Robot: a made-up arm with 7 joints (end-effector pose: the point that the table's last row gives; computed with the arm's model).
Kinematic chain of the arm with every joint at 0, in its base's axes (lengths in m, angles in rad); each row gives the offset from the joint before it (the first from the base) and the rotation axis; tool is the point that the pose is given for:
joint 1: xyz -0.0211 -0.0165 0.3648 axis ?
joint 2: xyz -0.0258 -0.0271 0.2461 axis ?
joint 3: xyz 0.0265 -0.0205 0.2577 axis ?
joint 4: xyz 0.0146 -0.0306 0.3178 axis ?
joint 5: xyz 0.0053 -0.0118 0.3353 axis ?
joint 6: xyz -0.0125 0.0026 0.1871 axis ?
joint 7: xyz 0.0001 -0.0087 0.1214 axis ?
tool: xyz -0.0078 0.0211 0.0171
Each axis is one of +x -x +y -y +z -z.
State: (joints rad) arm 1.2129 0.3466 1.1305 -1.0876 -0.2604 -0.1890 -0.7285
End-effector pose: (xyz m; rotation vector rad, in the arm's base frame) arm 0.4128 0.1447 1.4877 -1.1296 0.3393 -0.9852
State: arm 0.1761 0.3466 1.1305 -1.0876 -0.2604 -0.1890 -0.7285
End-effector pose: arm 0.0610 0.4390 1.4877 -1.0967 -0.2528 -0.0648
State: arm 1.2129 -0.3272 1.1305 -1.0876 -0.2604 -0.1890 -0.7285
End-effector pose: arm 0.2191 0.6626 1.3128 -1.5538 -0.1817 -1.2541
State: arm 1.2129 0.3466 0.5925 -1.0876 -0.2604 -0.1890 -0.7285
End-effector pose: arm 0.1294 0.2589 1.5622 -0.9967 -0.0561 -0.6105
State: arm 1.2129 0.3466 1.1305 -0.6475 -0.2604 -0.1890 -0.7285
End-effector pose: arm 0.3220 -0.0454 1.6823 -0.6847 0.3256 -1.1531
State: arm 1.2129 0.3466 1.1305 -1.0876 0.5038 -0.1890 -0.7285
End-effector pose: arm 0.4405 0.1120 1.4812 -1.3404 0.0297 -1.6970
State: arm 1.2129 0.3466 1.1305 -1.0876 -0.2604 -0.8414 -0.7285
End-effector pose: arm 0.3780 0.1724 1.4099 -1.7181 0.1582 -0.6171
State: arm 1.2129 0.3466 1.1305 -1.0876 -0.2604 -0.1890 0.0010
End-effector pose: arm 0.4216 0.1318 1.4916 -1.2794 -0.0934 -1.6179
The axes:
joint 1: -z
joint 2: +y
joint 3: -z
joint 4: +y
joint 5: -z
joint 6: +y
joint 7: -z

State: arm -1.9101 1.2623 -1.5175 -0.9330 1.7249 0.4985 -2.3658
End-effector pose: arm 0.2230 1.0175 0.8179 -1.5857 -1.7783 -1.7889
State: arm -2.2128 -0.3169 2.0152 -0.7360 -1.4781 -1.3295 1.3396
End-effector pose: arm -0.1353 -0.4907 1.5604 1.5935 -0.6796 0.5475
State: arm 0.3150 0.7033 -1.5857 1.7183 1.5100 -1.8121 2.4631
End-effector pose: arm 0.3568 0.3559 1.0667 0.4030 -0.7267 -0.9018
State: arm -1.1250 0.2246 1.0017 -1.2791 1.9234 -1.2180 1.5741
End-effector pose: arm -0.4408 0.1454 1.4300 -1.1078 1.1200 1.8554
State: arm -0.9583 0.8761 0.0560 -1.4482 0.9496 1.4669 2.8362
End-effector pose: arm 0.2428 0.0479 1.4259 -1.2819 0.6472 -2.1752
